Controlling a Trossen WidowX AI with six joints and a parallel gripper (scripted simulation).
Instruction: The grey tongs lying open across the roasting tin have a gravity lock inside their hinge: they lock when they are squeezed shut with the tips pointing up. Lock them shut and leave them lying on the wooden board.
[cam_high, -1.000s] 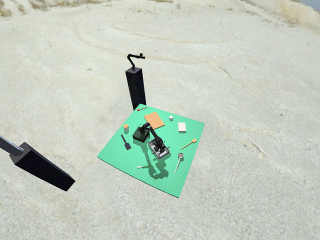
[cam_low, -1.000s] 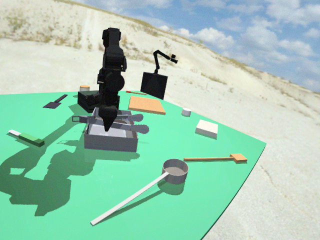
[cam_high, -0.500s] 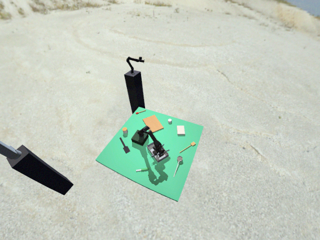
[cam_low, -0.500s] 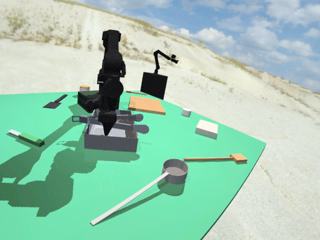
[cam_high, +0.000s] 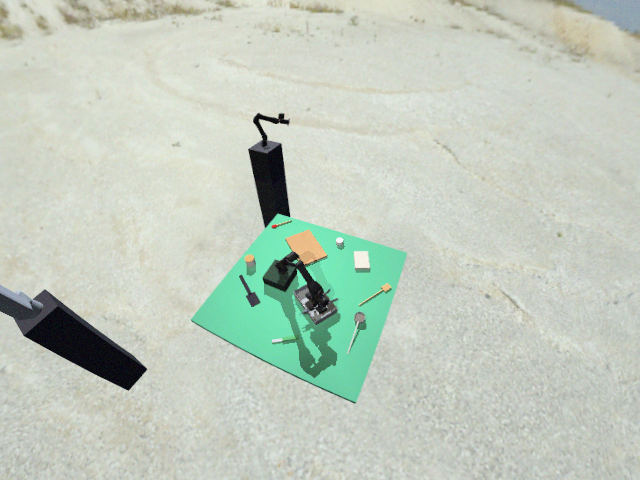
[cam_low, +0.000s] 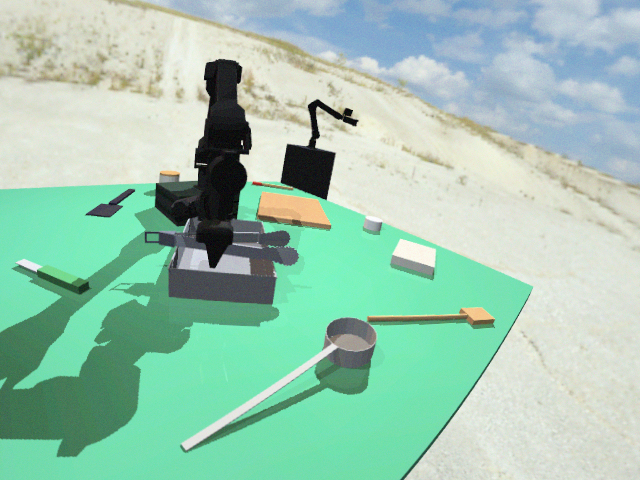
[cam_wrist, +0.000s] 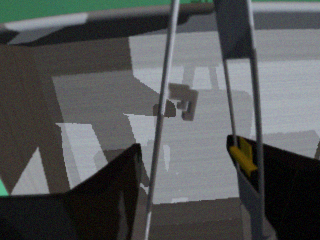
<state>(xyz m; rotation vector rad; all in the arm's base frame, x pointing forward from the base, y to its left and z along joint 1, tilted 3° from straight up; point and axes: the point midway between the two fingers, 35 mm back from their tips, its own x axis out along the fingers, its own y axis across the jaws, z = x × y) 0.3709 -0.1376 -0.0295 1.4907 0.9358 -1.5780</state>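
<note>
Now: the grey roasting tin 4 cm to the left of my gripper tip and 3 cm behind it. From my gripper tip the other things lie so: green-handled knife 31 cm to the right, 8 cm behind, 2 cm below; yellow mark 4 cm above, 2 cm behind; black spatula 53 cm behind, 12 cm to the right, 3 cm below.
</note>
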